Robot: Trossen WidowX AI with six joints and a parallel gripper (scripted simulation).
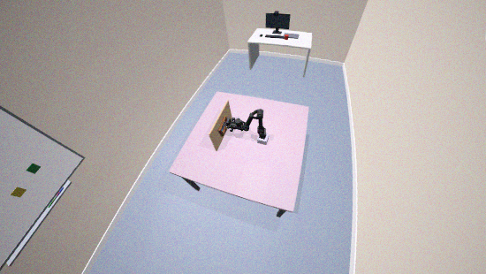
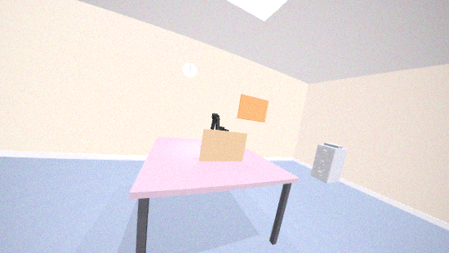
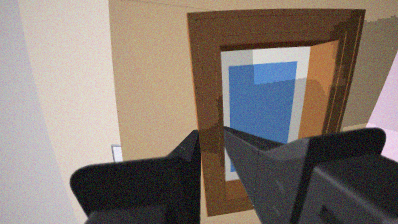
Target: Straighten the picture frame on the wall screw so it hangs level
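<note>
My gripper tip is 10 mm short of the picture frame, 10 mm to the left of it and 50 mm above it. The rest, counted from my gripper tip: tan wall board (20 mm ahead, 20 mm to the right, 70 mm below).
</note>
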